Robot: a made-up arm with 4 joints.
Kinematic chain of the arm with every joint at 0, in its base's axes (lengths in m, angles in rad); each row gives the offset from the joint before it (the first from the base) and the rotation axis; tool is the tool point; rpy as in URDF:
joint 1: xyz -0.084 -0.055 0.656 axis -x
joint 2: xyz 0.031 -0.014 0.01 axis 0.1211 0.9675 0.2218
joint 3: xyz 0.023 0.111 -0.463 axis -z
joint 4: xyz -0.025 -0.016 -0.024 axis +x
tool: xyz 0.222 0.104 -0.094 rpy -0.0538 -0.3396 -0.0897
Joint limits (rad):
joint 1: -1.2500..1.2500
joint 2: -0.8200..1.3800
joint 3: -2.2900..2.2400
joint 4: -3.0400..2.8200
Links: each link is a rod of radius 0.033 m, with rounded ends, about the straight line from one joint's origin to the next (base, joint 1, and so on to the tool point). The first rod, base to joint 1, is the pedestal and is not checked.
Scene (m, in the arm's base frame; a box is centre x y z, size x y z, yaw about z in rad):
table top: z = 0
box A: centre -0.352 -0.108 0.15 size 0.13 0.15 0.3 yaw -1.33
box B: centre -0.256 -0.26 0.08 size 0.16 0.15 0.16 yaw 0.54
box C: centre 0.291 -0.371 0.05 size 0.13 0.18 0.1 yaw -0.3
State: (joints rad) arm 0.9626 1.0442 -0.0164 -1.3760
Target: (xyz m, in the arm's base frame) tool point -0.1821 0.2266 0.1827
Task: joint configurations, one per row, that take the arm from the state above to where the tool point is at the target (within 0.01 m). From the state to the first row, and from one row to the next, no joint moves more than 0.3 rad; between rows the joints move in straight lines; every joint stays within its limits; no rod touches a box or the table.
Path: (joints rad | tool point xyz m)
1: 0.7078 1.1114 -0.0803 -1.3462 | -0.4941 -0.2931 0.2545
2: 0.4531 1.1785 -0.1443 -1.3164 | -0.5277 -0.1583 0.2289
3: 0.1983 1.2457 -0.2082 -1.2866 | -0.5601 -0.0279 0.2480
4: -0.0565 1.3128 -0.2722 -1.2568 | -0.5906 0.0837 0.3069
5: -0.3112 1.3800 -0.3361 -1.2270 | -0.6190 0.1644 0.3963
6: -0.3314 1.2109 -0.3406 -1.4737 | -0.5299 0.1921 0.3030
7: -0.3516 1.0418 -0.3450 -1.7205 | -0.4215 0.2126 0.2346
8: -0.3717 0.8728 -0.3495 -1.9673 | -0.3026 0.2242 0.1944
9: -0.3919 0.7037 -0.3539 -2.2140 | -0.1821 0.2266 0.1827

